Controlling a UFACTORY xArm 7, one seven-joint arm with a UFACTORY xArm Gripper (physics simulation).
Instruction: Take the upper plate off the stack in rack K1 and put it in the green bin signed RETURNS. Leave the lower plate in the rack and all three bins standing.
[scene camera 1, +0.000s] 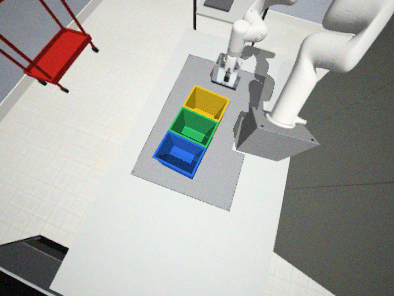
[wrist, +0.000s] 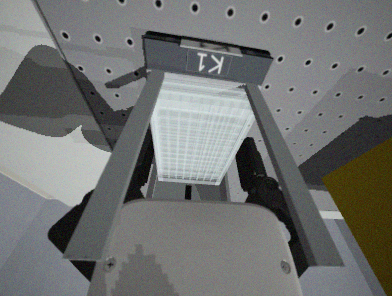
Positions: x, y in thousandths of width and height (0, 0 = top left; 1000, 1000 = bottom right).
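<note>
A yellow bin (scene camera 1: 514, 343) shares the scene with a green bin (scene camera 1: 478, 421) and a blue bin (scene camera 1: 445, 515). The green bin is out of frame in the wrist view, and the blue bin is out of frame in the wrist view too. The gripper (wrist: 504, 481) is visible as well.
</note>
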